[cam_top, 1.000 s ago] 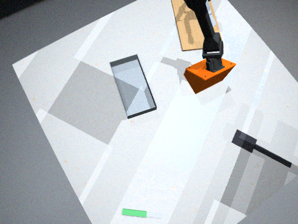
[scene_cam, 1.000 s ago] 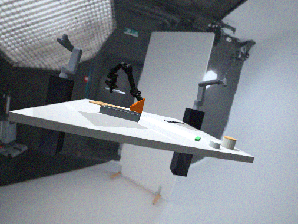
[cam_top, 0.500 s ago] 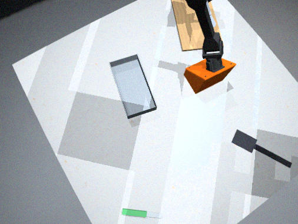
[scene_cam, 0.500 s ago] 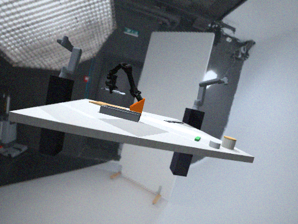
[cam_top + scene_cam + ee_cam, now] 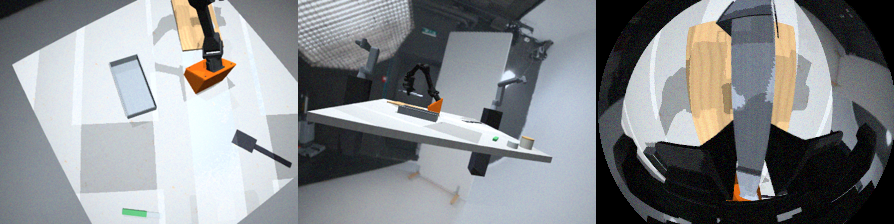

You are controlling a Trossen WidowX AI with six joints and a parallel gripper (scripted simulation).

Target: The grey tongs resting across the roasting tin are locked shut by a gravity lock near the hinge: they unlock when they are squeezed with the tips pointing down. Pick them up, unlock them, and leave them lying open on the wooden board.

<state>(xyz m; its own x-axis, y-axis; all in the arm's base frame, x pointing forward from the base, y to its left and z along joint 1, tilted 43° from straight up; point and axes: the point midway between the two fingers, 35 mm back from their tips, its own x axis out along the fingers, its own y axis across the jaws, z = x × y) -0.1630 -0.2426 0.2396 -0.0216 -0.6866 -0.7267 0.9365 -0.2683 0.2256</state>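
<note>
The wooden board is 1 cm ahead of my gripper tip and 12 cm below it. Round my gripper tip: dark spatula 12 cm ahead, 77 cm to the left, 12 cm below; then roasting tin 52 cm ahead, 19 cm to the left, 10 cm below; then green-handled tool 77 cm ahead, 75 cm to the left, 12 cm below.
</note>
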